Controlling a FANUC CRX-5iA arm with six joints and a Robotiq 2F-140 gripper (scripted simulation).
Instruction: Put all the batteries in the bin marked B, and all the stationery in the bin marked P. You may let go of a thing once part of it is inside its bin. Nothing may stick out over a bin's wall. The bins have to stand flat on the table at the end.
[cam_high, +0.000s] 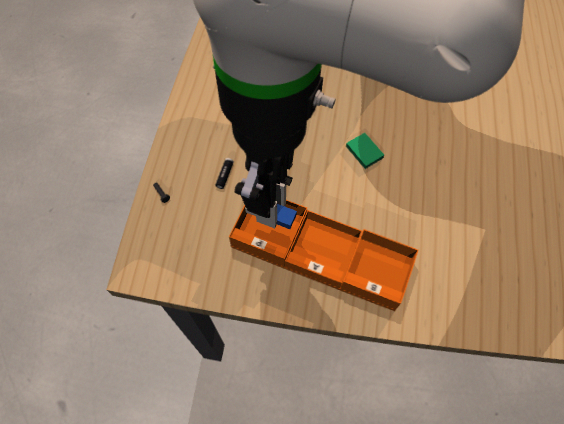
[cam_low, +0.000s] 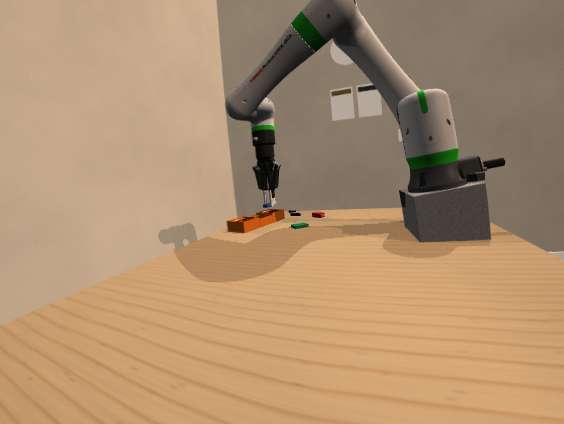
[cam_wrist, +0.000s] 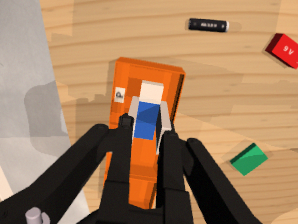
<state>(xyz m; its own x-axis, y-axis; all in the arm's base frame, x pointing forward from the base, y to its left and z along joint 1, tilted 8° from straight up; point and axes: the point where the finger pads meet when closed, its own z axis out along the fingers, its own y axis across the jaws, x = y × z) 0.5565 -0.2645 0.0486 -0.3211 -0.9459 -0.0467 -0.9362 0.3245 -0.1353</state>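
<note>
My hand is 15 cm past the green pad, 14 cm to the right of it and 9 cm above it. Round my hand: white-and-blue eraser 3 cm below, 1 cm to the right; then orange bin row 8 cm to the left, 8 cm below, 3 cm ahead; then black cylindrical battery 9 cm below, 9 cm behind, 8 cm to the right.
</note>
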